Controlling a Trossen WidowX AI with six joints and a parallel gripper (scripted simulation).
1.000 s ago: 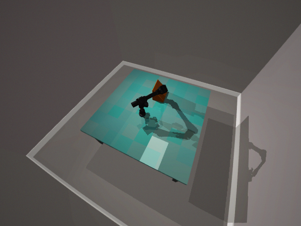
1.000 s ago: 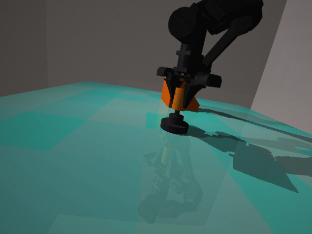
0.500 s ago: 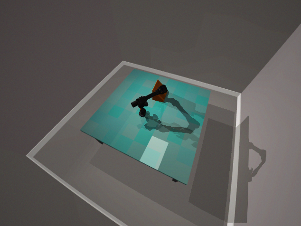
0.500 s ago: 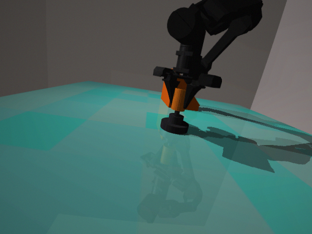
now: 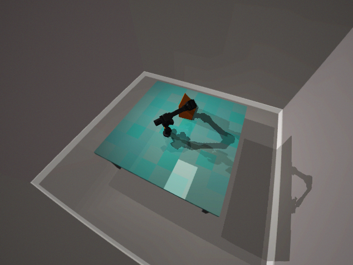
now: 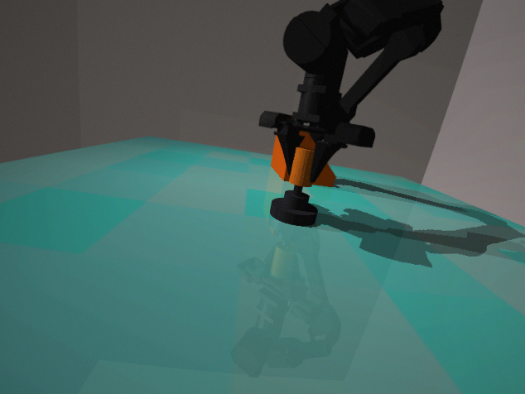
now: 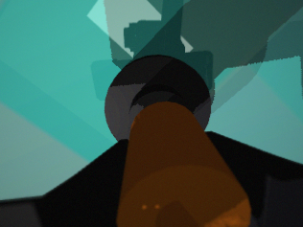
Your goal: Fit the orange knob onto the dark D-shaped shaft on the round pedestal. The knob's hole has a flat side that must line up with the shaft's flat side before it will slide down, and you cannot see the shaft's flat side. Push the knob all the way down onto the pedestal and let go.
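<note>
My gripper tip is 20 mm below the orange knob. Also, from my gripper tip: pedestal (40 mm below).
</note>
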